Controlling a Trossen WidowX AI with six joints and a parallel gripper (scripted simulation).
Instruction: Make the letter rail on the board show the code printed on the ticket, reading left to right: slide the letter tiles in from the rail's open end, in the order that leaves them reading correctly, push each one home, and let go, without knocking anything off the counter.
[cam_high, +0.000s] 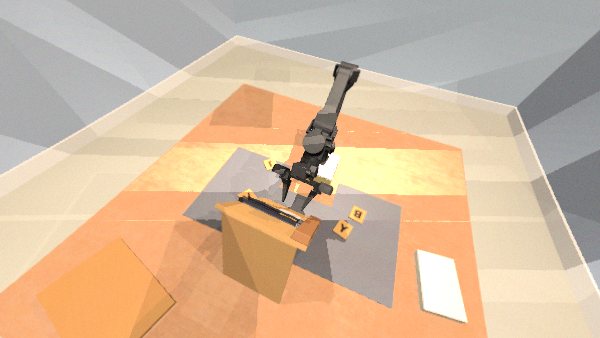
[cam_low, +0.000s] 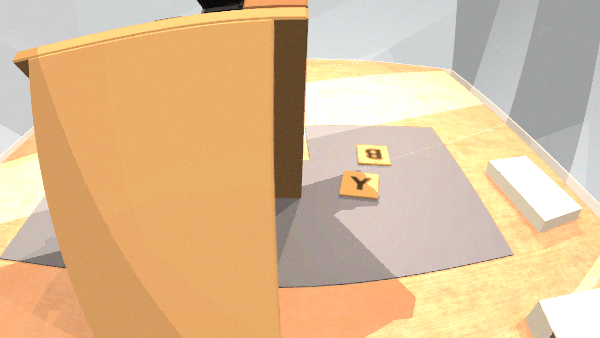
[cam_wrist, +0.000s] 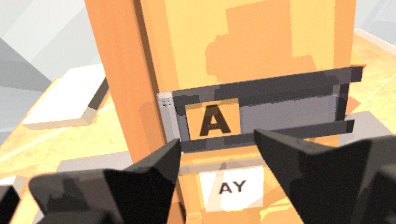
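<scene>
Now: gripper tip 3 cm short of the letter tile and 2 cm above it. Also, from my gripper tip: grey mat (19 cm below, 13 cm behind, 2 cm to the right); then white ticket (10 cm below, 2 cm to the right, 2 cm behind); then white slab (50 cm to the left, 18 cm below, 10 cm behind).
</scene>
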